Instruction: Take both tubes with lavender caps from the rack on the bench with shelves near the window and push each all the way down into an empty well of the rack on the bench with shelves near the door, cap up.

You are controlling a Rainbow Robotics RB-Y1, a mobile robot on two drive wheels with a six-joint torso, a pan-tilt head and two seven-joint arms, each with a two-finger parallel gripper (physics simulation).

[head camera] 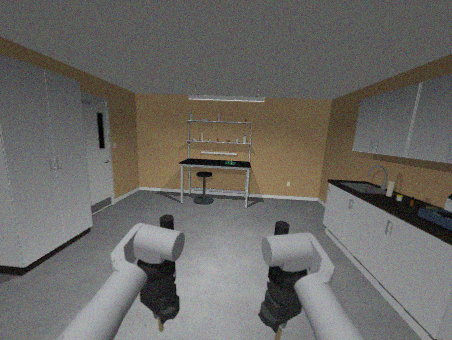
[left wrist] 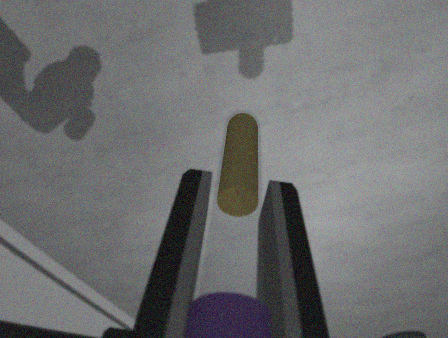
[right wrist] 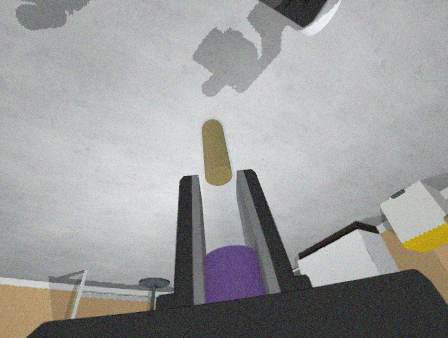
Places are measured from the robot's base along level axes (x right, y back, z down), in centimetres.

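Where they show: left gripper, fingertip midpoint: [head camera: 161, 318] [left wrist: 236, 197]; right gripper, fingertip midpoint: [head camera: 277, 327] [right wrist: 218, 185].
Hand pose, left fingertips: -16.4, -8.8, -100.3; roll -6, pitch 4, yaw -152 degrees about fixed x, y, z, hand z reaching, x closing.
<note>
Things, the pixels of their top centre, and the offset from my left fingertips, as dx, dy, dz. "*": a spot on its surface instead. Level surfaces: height alone.
- clear tube with a lavender cap, surface spot: [left wrist: 228, 317] * -0.4, +1.7, -4.6
- second tube with a lavender cap, surface spot: [right wrist: 234, 275] * +33.4, +2.4, -4.9
- black-topped bench with shelves, surface height: dz +8.9
- Grey floor, surface height: dz +100.4
My left gripper [head camera: 160, 319] [left wrist: 236, 197] is shut on a clear tube with a lavender cap [left wrist: 228, 317] and yellowish contents [left wrist: 239, 165]. My right gripper [head camera: 278, 326] [right wrist: 218, 185] is shut on a second tube with a lavender cap [right wrist: 234, 275] and yellowish contents [right wrist: 216, 152]. In both wrist views the cap is at the palm end and the tube's bottom reaches past the fingertips, over the floor. Far ahead in the head view, a small green rack [head camera: 230, 162] stands on the black-topped bench with shelves [head camera: 207, 162]. Its wells are too small to tell.
A black stool [head camera: 204, 174] stands before the bench. Tall white cabinets [head camera: 45, 165] and a door [head camera: 102, 170] are at the left. A counter [head camera: 360, 220] with a sink [head camera: 364, 188] and a blue tray [head camera: 436, 217] runs along the right. Grey floor [head camera: 220, 235] lies between.
</note>
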